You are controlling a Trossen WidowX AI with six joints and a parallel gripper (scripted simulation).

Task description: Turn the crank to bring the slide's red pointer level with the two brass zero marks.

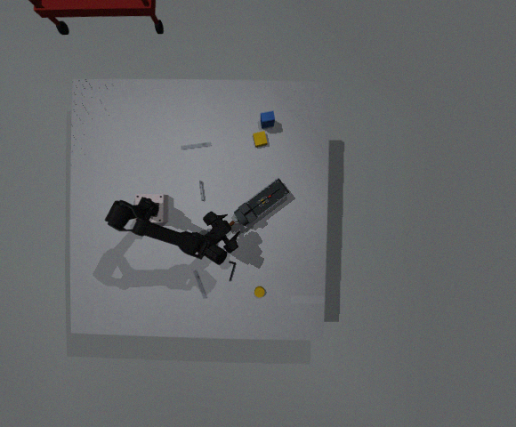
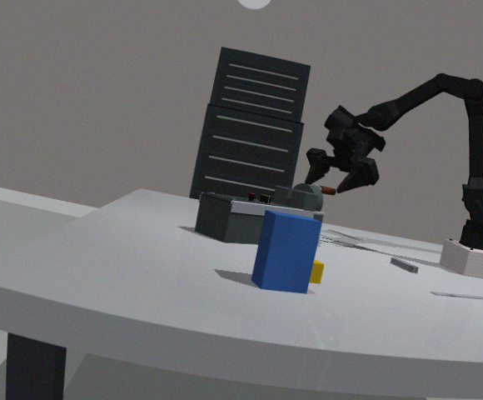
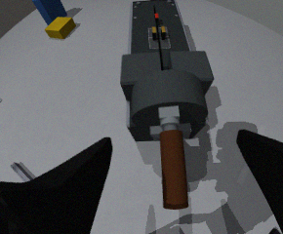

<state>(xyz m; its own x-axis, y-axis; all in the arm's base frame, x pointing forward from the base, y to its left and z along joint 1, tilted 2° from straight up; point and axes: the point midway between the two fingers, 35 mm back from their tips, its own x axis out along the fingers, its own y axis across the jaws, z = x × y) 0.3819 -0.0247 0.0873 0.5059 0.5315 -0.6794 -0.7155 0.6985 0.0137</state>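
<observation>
The brown crank handle lies 1 cm to the right of my gripper tip and 1 cm behind it. Round my gripper tip: red pointer (14 cm to the left, 14 cm ahead, 4 cm below); black hex key (23 cm to the right, 12 cm below, 1 cm ahead); yellow block (42 cm to the left, 11 cm below, 6 cm ahead).
</observation>
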